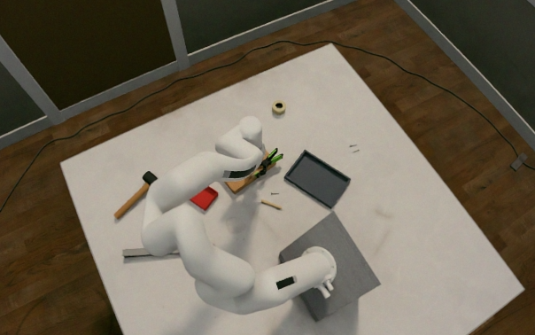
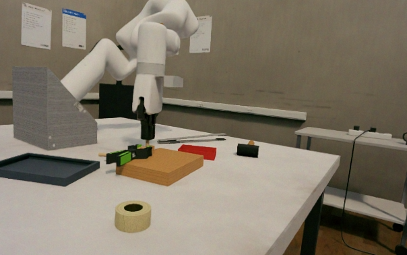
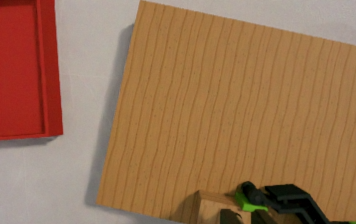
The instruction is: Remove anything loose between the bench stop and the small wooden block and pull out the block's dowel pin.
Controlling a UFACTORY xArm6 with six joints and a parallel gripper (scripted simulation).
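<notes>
The dowel pin lies 20 mm below my hand. From my hand the other things lie so: loose dowel: 130 mm behind, 90 mm below, 10 mm to the right; small wooden block: 50 mm below; red tray: 200 mm to the left, 90 mm below, 40 mm ahead.
</notes>
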